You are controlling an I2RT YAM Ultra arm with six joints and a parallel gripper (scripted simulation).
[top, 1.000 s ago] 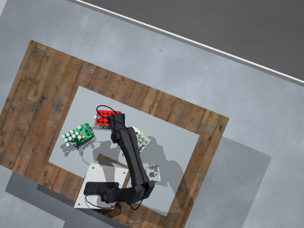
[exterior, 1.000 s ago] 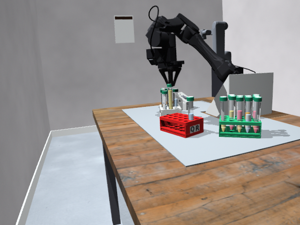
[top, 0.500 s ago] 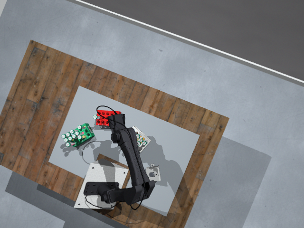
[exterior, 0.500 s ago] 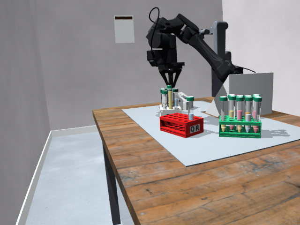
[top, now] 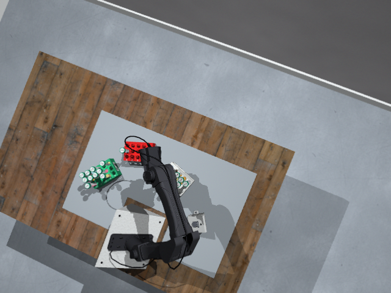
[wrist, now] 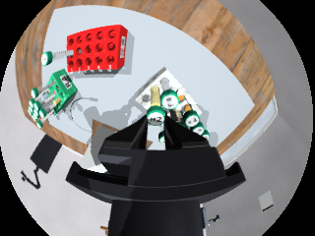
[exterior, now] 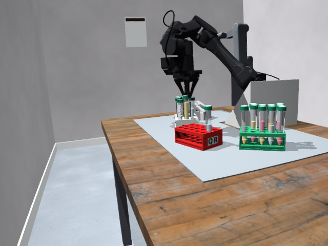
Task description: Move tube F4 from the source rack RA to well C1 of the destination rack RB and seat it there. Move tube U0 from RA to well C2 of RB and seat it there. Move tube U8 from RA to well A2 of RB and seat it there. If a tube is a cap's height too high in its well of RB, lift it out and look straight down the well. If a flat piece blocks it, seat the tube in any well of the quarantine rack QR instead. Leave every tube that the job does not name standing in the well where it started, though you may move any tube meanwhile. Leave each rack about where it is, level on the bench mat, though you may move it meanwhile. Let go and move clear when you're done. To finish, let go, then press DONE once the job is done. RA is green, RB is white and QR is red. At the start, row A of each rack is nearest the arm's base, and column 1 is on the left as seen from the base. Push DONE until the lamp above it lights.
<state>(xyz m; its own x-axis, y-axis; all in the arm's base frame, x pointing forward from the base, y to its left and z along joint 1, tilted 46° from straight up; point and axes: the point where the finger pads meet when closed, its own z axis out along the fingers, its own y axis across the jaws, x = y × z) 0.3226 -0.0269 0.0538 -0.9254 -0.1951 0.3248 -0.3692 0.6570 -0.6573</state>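
My hand is 10 mm short of the tube with yellow filling and 60 mm above it. Round my hand: red rack QR 50 mm ahead, 160 mm to the left, 110 mm below; tube 40 mm ahead, 200 mm to the left, 70 mm below; white rack RB 10 mm behind, 40 mm to the right, 110 mm below.
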